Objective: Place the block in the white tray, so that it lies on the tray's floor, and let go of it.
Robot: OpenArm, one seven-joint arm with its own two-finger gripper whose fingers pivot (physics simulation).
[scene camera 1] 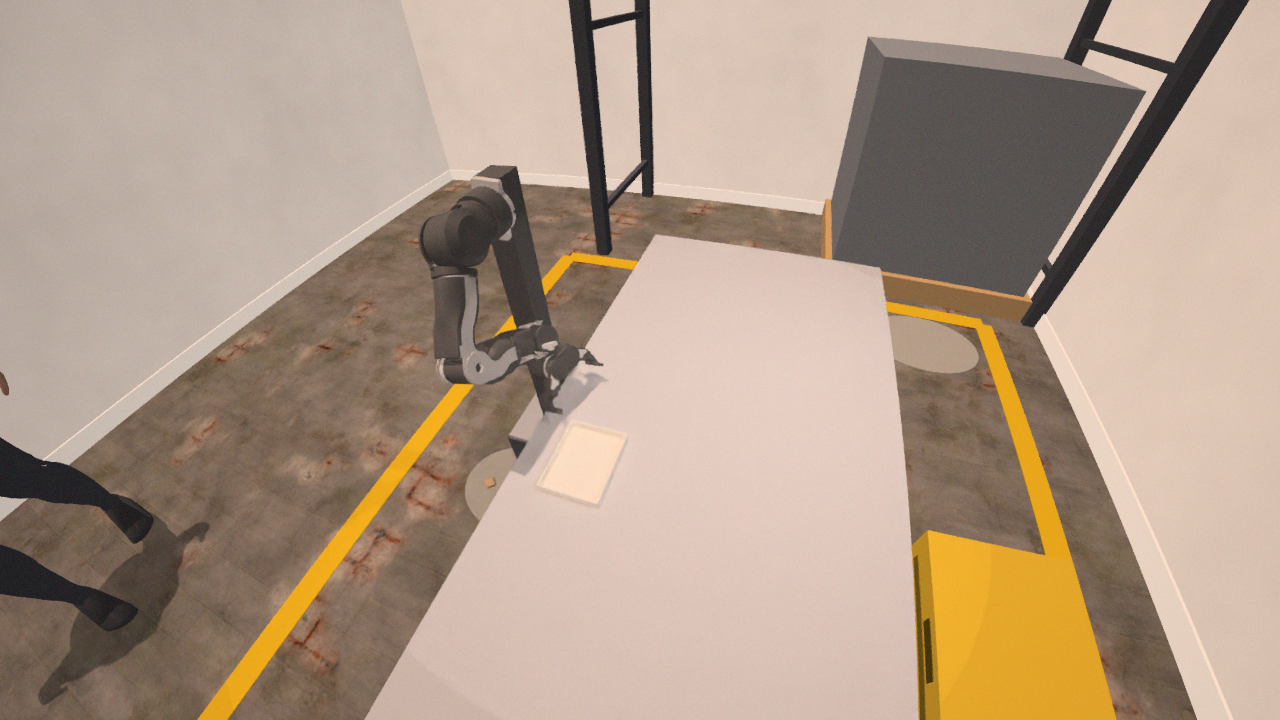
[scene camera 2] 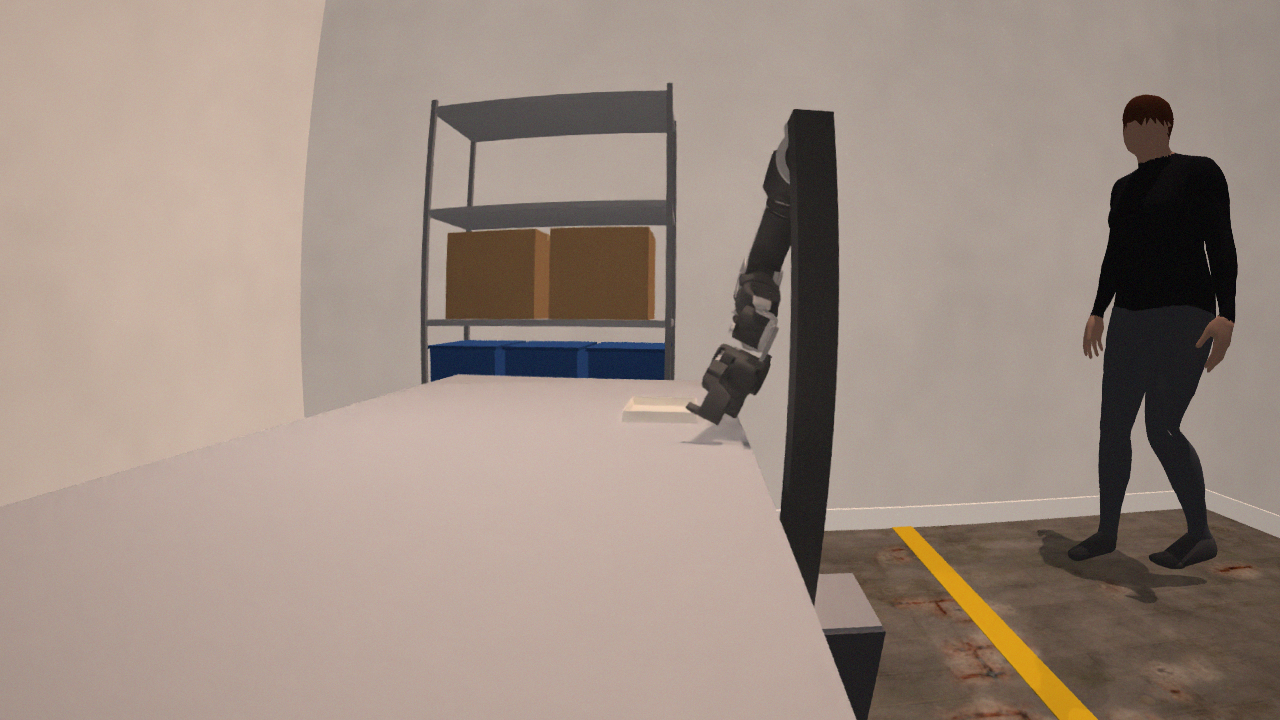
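A small orange-brown block [scene camera 1: 489,482] lies on the floor beside the table's left edge, on a pale round floor patch, in scene camera 1. It does not show in scene camera 2. The white tray [scene camera 1: 583,463] [scene camera 2: 657,415] lies flat on the table near that edge, and its inner floor is bare. My gripper [scene camera 1: 576,385] [scene camera 2: 706,413] is open, with its fingers spread wide and nothing between them. It hangs low over the table edge, beside the tray and away from the block.
The long pale table [scene camera 1: 733,447] [scene camera 2: 402,537] stands beside the arm's dark post [scene camera 1: 521,259] [scene camera 2: 812,313]. A yellow cabinet [scene camera 1: 1011,626] stands right of the table. A person [scene camera 1: 53,483] [scene camera 2: 1168,232] is on the arm's side. Shelving [scene camera 2: 671,161] stands behind the table.
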